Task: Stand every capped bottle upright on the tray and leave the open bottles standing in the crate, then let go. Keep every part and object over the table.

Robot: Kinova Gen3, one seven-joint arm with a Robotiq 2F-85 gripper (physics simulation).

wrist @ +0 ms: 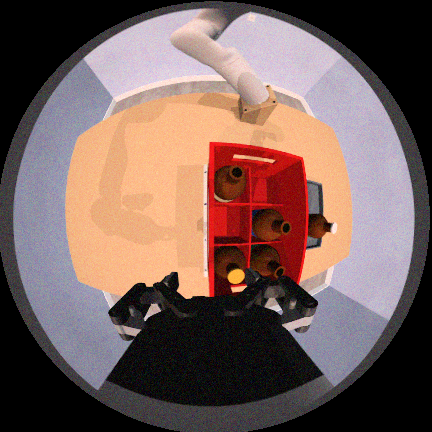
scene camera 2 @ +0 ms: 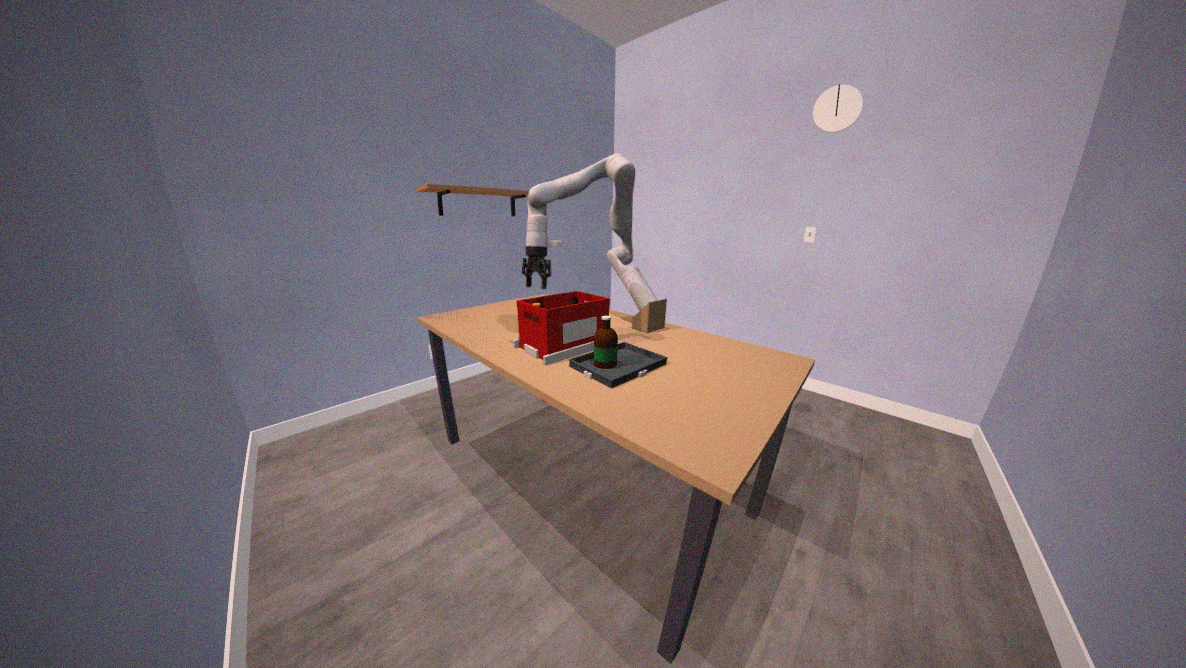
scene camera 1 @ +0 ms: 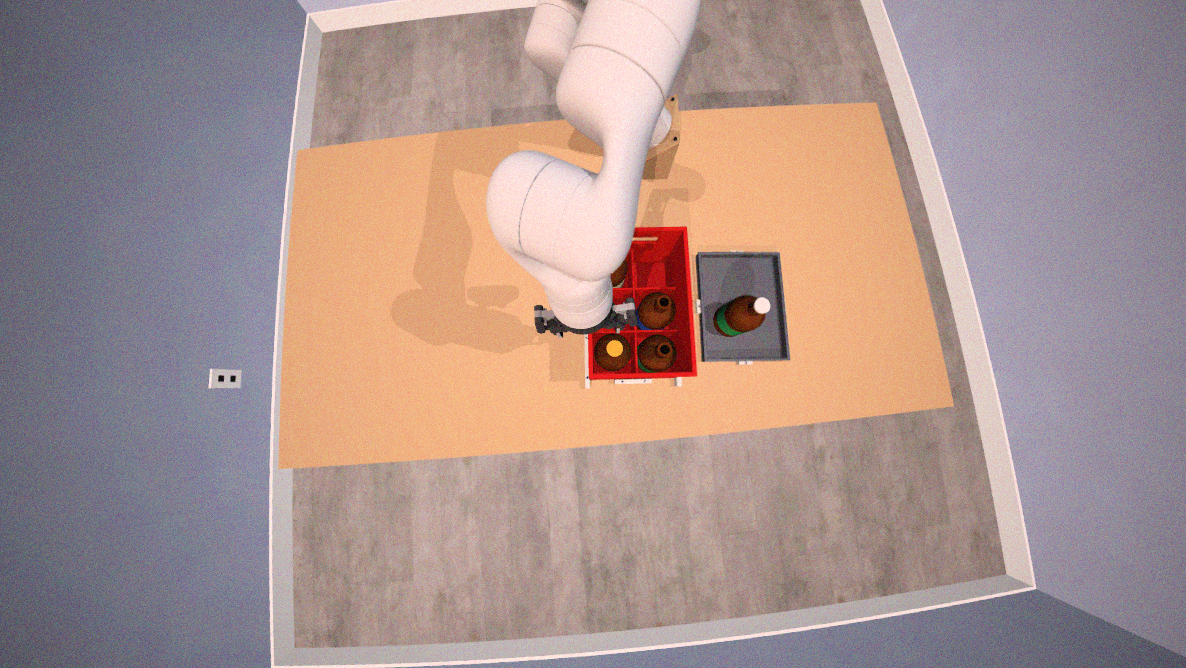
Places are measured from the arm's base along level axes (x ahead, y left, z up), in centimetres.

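Pixels of known places: gripper, fingertip midpoint: [wrist: 211,277] [scene camera 2: 535,287]; arm's base at its link origin: [wrist: 256,96] [scene camera 2: 650,308].
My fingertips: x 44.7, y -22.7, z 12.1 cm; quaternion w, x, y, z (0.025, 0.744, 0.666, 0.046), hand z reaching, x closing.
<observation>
Ahead of a thing's pixels: the offset from my fingertips to its top centre.
The red crate {dx -4.3, dy +9.9, dz -3.5 cm} [scene camera 1: 692,298] [scene camera 2: 537,331] [wrist: 295,200] holds a yellow-capped bottle {dx +3.4, dy +4.0, dz -4.7 cm} [scene camera 1: 612,365] [wrist: 228,260] in a corner compartment. It also holds three open brown bottles: a green-labelled one {dx +5.1, dy +12.7, dz -4.7 cm} [scene camera 1: 654,356] [wrist: 264,257] beside the capped one, a blue-labelled one {dx -3.3, dy +14.4, dz -4.7 cm} [scene camera 1: 654,312] [wrist: 267,223], and a white-labelled one {dx -13.8, dy +6.6, dz -4.7 cm} [wrist: 228,185] towards the robot base. A white-capped, green-labelled bottle {dx +0.4, dy +32.2, dz -5.0 cm} [scene camera 1: 736,317] [scene camera 2: 605,348] [wrist: 318,226] stands upright on the grey tray {dx -2.3, dy +35.5, dz -18.5 cm} [scene camera 1: 784,307] [scene camera 2: 639,362] [wrist: 314,192]. My gripper [scene camera 2: 536,284] [wrist: 211,277] is open and empty, above the crate's left side.
The tray stands just right of the crate in scene camera 1. White guide strips [scene camera 2: 566,353] [wrist: 205,220] lie along the crate's base. The wooden robot mount [scene camera 2: 651,316] [wrist: 257,111] stands at the table's back edge. A wall shelf [scene camera 2: 473,190] shows behind the arm.
</observation>
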